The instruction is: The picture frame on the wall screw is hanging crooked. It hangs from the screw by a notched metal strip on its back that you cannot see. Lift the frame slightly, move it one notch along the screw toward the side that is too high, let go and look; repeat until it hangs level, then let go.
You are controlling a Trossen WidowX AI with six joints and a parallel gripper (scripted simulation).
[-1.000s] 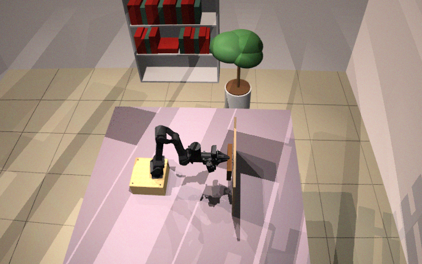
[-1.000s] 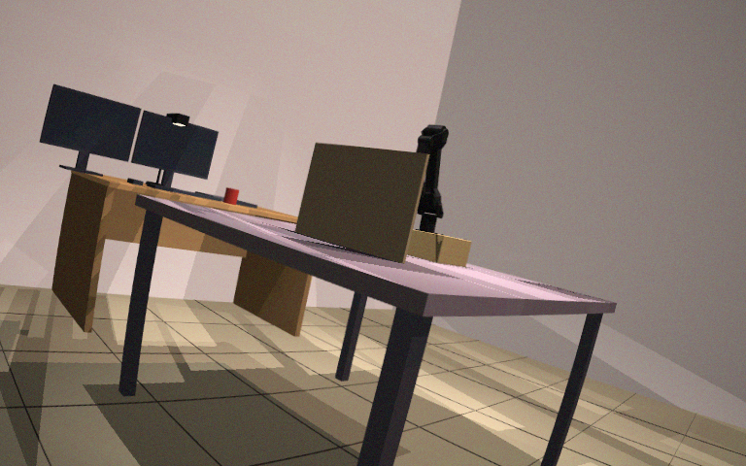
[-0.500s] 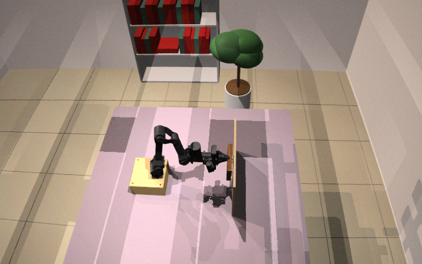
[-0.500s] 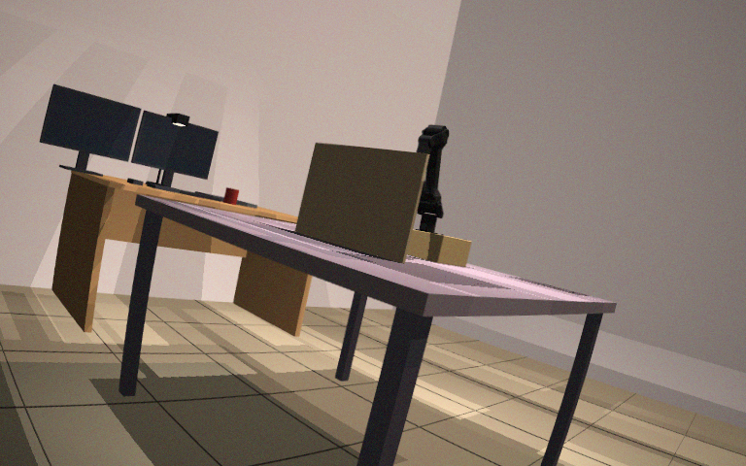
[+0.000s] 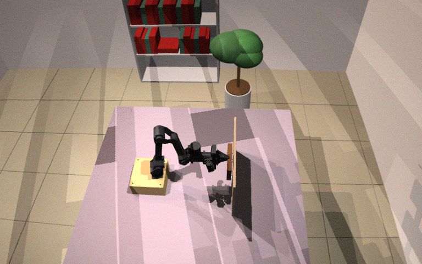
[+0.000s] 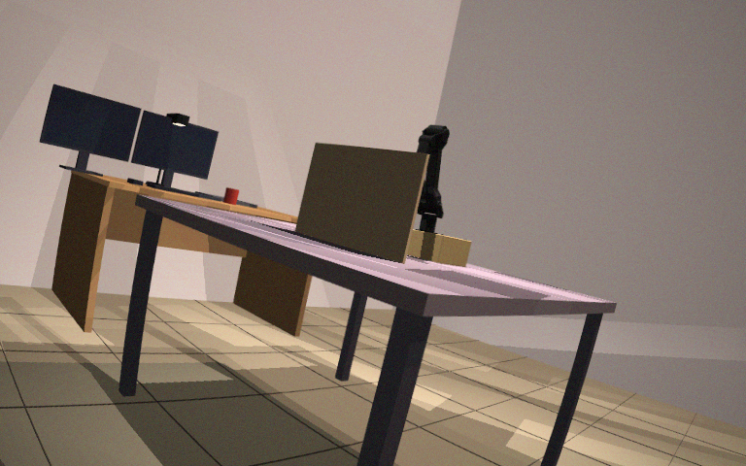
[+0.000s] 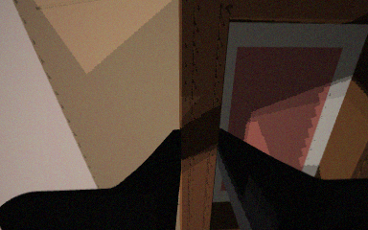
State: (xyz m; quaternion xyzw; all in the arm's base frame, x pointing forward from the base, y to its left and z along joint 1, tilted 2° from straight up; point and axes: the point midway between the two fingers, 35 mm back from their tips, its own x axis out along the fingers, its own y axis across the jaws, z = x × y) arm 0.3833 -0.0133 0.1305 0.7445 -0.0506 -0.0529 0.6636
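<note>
The picture frame is 5 cm below my gripper tip, 1 cm to the left of it and 1 cm ahead of it. Round my gripper tip: wooden wall board (7 cm below, 2 cm ahead).
</note>
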